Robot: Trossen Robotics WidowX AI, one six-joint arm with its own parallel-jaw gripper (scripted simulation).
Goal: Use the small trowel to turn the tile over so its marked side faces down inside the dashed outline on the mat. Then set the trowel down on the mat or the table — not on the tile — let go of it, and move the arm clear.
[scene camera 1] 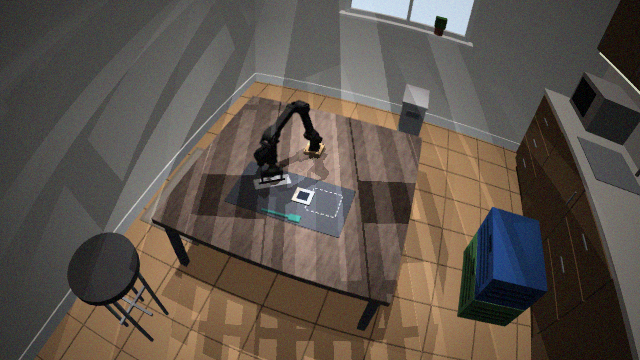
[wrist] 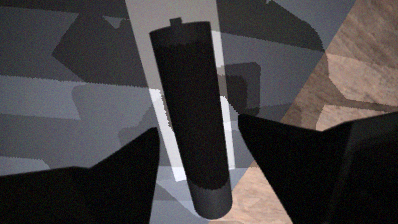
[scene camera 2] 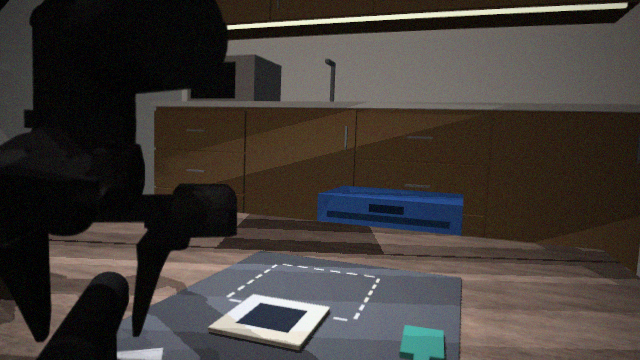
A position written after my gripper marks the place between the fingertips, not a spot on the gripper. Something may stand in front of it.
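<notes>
Scene camera 2 shows a tile (scene camera 2: 267, 320) and my gripper (scene camera 2: 91, 336), which is open and holds nothing. The wrist view shows a trowel (wrist: 182, 57) as well as my gripper (wrist: 198, 127).
</notes>
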